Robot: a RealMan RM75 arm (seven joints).
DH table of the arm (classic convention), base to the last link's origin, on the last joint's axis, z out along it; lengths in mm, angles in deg. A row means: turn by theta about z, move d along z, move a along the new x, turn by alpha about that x. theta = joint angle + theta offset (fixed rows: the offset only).
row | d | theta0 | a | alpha
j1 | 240.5 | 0 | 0 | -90
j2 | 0 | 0 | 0 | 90
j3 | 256 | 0 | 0 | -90
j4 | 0 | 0 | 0 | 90
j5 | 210 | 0 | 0 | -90
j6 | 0 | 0 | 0 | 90
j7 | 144 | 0 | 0 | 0
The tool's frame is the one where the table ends.
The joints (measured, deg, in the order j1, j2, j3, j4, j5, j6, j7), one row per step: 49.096 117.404 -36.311 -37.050 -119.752 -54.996 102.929; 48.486 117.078 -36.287 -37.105 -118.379 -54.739 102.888; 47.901 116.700 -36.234 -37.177 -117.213 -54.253 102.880; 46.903 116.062 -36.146 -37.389 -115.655 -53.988 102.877; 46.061 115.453 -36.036 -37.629 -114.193 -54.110 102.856; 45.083 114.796 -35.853 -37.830 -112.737 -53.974 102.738; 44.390 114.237 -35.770 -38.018 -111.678 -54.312 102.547; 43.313 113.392 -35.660 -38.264 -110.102 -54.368 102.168; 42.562 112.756 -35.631 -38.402 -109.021 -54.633 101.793; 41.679 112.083 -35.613 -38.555 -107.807 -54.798 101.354; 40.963 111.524 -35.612 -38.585 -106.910 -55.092 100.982; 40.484 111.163 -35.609 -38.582 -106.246 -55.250 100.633
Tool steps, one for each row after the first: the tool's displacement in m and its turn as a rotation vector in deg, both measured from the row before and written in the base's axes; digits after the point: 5 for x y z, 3 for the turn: 0.00368 0.00001 0.00480 0.997 0.969 -0.597; 0.00430 0.00042 0.00555 1.183 0.708 -0.724; 0.00708 -0.00049 0.00864 1.472 0.921 -0.929; 0.00529 -0.00078 0.00799 1.153 0.926 -0.540; 0.00708 -0.00108 0.00886 1.433 0.781 -0.790; 0.00429 -0.00125 0.00660 0.782 0.477 -0.189; 0.00746 -0.00171 0.01046 1.509 0.481 -0.521; 0.00490 -0.00164 0.00710 0.872 0.214 -0.155; 0.00587 -0.00208 0.00779 1.047 0.191 -0.267; 0.00481 -0.00214 0.00566 0.631 0.114 -0.162; 0.00320 -0.00145 0.00373 0.474 0.052 -0.079
